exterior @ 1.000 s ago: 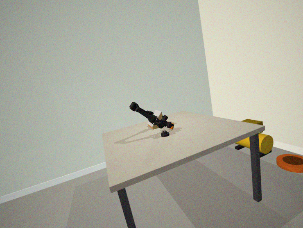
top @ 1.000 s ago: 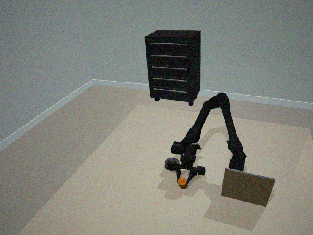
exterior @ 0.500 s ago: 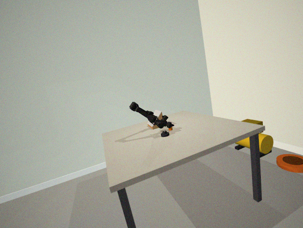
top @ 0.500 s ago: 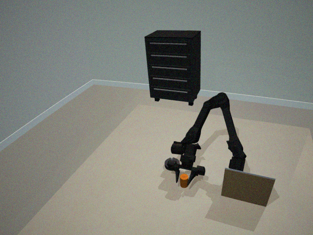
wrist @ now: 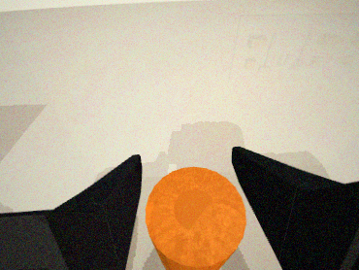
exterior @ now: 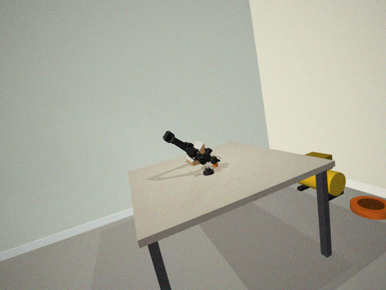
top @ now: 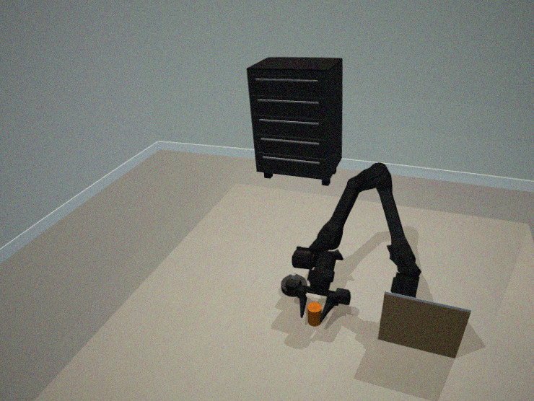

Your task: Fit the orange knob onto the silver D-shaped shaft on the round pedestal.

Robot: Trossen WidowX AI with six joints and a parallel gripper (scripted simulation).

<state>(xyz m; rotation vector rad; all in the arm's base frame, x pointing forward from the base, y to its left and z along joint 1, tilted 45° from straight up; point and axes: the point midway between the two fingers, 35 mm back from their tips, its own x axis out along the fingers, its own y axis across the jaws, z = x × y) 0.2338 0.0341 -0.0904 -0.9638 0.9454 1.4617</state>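
Right now my gripper tip is 40 mm to the left of the orange knob. Round my gripper tip: dark round pedestal: 120 mm ahead, 140 mm to the right, 20 mm below.
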